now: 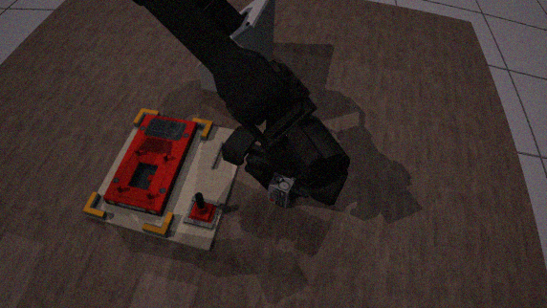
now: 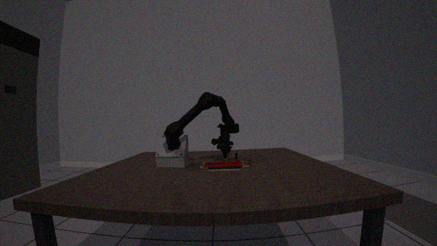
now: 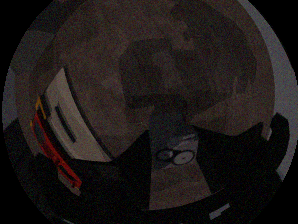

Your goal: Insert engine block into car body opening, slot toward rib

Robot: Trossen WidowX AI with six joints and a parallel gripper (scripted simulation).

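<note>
Right now my gripper tip is 1 cm to the right of the grey engine block and 1 cm below it. The rest, counted from my gripper tip: black upright peg: 11 cm to the right, 6 cm ahead, 2 cm above.
</note>
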